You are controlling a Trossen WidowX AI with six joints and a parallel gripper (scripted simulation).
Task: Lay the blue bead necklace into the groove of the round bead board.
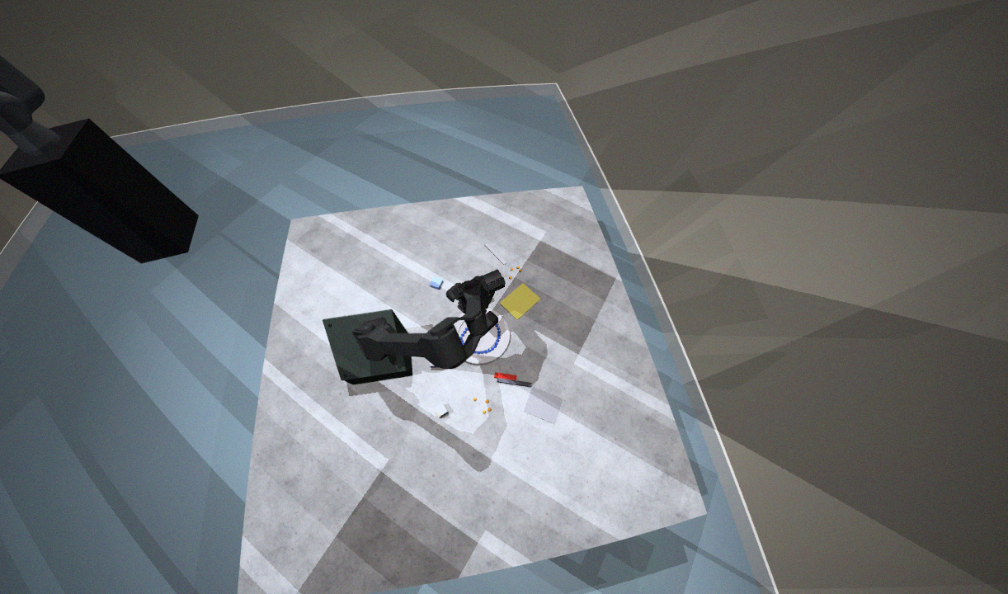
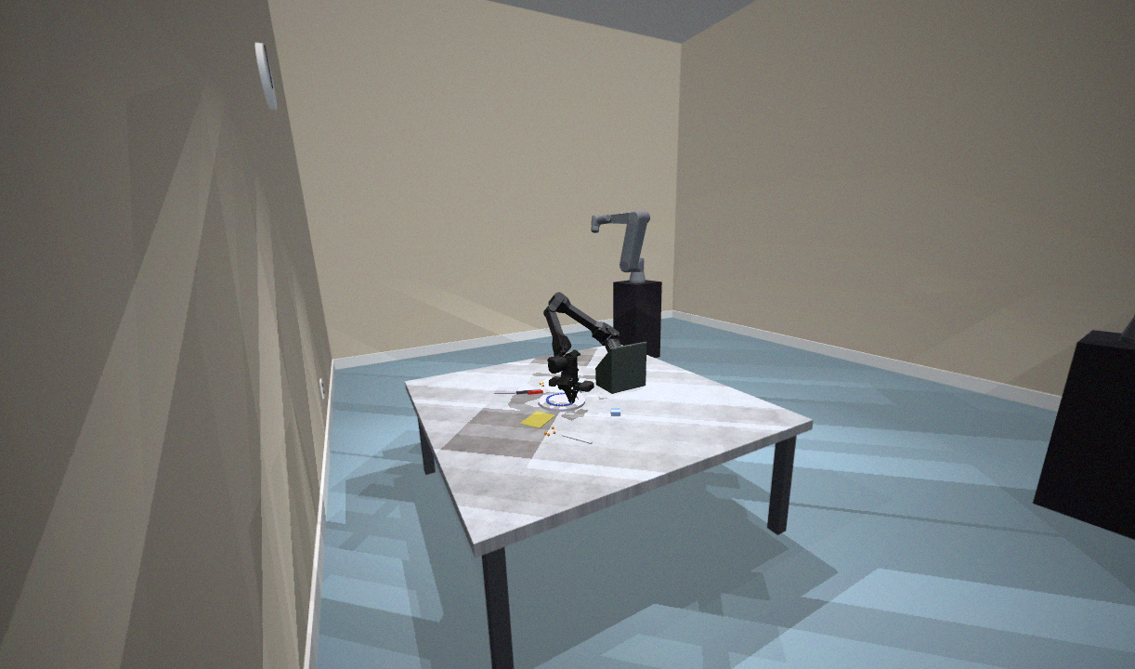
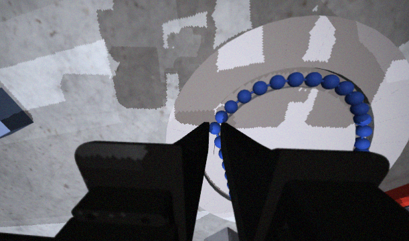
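My gripper tip is now 60 mm to the left of the round white bead board, 10 mm short of it and 10 mm above it. Round my gripper tip: blue block (170 mm to the left, 100 mm behind, 10 mm below); yellow sheet (180 mm ahead, 30 mm to the left, 10 mm below); grey tool (230 mm to the right, 60 mm ahead, 10 mm below).
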